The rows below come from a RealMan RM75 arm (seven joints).
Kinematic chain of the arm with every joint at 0, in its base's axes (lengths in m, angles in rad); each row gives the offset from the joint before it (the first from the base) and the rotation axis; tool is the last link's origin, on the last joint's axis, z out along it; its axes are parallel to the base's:
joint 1: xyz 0 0 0.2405 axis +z
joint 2: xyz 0 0 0 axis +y
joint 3: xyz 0 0 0.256 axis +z
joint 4: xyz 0 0 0 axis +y
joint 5: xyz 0 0 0.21 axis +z
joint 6: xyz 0 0 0 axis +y
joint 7: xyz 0 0 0.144 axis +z
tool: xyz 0 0 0
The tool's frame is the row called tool.
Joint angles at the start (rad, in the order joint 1, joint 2, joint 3, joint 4, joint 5, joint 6, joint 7):
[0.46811, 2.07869, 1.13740, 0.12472, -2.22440, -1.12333, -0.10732]
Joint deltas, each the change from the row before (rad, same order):
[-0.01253, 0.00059, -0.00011, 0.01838, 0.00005, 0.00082, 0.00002]
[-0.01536, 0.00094, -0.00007, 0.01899, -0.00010, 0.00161, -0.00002]
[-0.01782, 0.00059, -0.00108, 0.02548, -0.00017, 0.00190, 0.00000]
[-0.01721, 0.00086, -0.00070, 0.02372, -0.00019, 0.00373, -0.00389]
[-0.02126, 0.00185, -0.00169, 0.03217, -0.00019, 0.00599, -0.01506]
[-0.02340, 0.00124, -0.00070, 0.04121, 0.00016, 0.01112, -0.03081]
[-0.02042, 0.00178, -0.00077, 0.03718, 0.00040, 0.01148, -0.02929]
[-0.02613, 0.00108, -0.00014, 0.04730, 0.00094, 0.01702, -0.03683]
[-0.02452, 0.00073, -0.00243, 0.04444, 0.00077, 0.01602, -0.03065]
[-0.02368, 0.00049, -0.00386, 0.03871, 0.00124, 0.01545, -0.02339]
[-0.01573, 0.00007, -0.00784, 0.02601, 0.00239, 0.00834, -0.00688]
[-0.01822, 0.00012, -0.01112, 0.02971, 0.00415, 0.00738, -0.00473]
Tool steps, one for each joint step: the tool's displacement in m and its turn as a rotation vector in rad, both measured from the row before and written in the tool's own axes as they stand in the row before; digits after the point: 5 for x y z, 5 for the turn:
[0.00041, 0.00062, -0.00207, 0.00200, -0.00085, 0.01148]
[0.00112, 0.00015, -0.00298, 0.00335, 0.00179, 0.01160]
[0.00058, 0.00074, -0.00299, 0.00225, -0.00044, 0.01512]
[0.00090, 0.00061, -0.00302, 0.00260, 0.00198, 0.01040]
[0.00079, 0.00180, -0.00356, 0.00149, 0.00215, 0.00504]
[0.00016, 0.00254, -0.00304, 0.00127, 0.00240, -0.00482]
[-0.00001, 0.00275, -0.00262, 0.00048, 0.00305, -0.00516]
[-0.00014, 0.00270, -0.00310, 0.00166, 0.00546, -0.00694]
[-0.00046, 0.00280, -0.00295, -0.00083, 0.00471, -0.00362]
[0.00015, 0.00206, -0.00336, -0.00096, 0.00719, -0.00057]
[-0.00014, 0.00213, -0.00251, -0.00401, 0.00334, 0.00789]
[-0.00034, 0.00264, -0.00314, -0.00477, 0.00255, 0.01258]

